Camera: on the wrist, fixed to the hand. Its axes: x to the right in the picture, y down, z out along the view.
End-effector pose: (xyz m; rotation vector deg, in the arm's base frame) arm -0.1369 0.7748 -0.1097 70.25 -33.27 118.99
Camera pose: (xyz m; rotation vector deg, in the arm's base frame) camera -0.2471 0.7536 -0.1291 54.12 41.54 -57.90
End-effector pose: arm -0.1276 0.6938 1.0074 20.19 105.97 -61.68
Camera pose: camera -0.1112 0.7938 0.9555 138.50 -2.66 73.66
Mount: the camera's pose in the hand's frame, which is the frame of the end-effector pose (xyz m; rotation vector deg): 0.0152 0.0950 -0.0609 6.47 51.51 171.93
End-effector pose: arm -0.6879 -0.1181 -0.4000 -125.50 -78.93 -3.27
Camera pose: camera -0.5855 -0.1650 -0.3837 -76.52 137.15 7.44
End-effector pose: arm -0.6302 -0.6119 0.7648 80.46 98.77 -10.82
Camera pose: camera -0.5809 -0.5311 0.8281 -116.19 68.56 -92.04
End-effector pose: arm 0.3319 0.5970 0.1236 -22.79 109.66 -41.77
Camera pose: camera 0.2746 0.6800 0.0707 148.82 50.70 69.87
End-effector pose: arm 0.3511 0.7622 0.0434 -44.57 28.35 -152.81
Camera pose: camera 0.3239 0.6862 -0.0369 52.80 32.92 7.81
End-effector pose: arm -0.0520 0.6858 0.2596 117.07 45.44 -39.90
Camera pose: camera 0.0395 0.6966 0.3266 65.67 -110.16 100.84
